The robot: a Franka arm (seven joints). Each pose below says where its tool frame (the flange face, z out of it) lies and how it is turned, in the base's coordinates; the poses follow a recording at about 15 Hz.
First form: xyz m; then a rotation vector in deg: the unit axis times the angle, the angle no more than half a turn.
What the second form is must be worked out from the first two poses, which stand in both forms.
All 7 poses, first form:
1: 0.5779, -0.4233, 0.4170, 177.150, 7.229, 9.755
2: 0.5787, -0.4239, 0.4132, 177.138, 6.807, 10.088
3: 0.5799, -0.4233, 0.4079, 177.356, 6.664, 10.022
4: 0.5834, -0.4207, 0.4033, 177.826, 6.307, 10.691
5: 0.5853, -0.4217, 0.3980, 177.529, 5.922, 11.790
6: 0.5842, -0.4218, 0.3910, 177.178, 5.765, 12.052
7: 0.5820, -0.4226, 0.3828, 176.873, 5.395, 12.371
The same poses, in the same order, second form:
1: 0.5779, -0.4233, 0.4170, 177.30, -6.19, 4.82
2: 0.5787, -0.4239, 0.4132, 177.29, -6.41, 4.55
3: 0.5799, -0.4233, 0.4079, 177.51, -6.37, 4.44
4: 0.5834, -0.4207, 0.4033, 178.01, -6.81, 4.18
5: 0.5853, -0.4217, 0.3980, 177.75, -7.52, 3.97
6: 0.5842, -0.4218, 0.3910, 177.41, -7.70, 3.90
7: 0.5820, -0.4226, 0.3828, 177.12, -7.91, 3.69
